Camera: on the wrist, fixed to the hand. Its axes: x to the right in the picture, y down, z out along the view.
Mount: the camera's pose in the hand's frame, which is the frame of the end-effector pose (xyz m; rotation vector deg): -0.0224 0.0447 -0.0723 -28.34 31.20 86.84
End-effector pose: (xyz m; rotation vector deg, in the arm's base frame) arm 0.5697 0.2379 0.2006 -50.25 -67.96 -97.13
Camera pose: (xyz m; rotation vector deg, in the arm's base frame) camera 0.6146 0.1670 0.1744 -59.93 21.37 -43.50
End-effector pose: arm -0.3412 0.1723 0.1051 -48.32 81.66 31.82
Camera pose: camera -0.4231 0.1464 0.1236 -4.58 135.19 113.11
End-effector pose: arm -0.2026 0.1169 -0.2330 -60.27 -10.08 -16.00
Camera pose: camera -0.2094 0.0777 -0.3114 -73.18 69.27 46.42
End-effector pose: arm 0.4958 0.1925 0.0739 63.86 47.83 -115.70
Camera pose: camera 0.5728 0.2295 0.0533 76.39 22.11 -14.45
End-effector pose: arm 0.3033 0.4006 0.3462 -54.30 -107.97 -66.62
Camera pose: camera 0.3662 0.3437 0.3691 -92.21 -7.13 -40.31
